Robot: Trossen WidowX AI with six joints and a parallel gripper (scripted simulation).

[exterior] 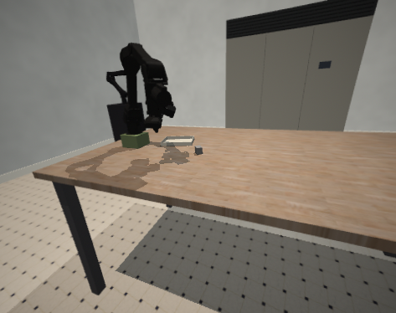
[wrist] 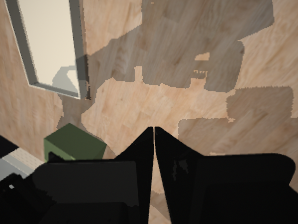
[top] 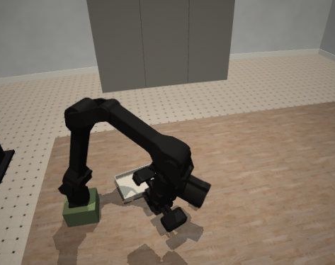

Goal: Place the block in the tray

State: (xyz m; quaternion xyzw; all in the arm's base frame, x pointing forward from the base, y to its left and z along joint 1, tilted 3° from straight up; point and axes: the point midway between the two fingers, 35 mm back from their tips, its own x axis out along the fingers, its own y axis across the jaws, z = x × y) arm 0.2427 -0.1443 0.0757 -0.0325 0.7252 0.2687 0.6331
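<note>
My gripper is now 150 mm short of the grey block, 100 mm to the right of it and 130 mm above it. From my hand the other things lie so: white tray (30 mm behind, 240 mm to the left, 140 mm below).
</note>
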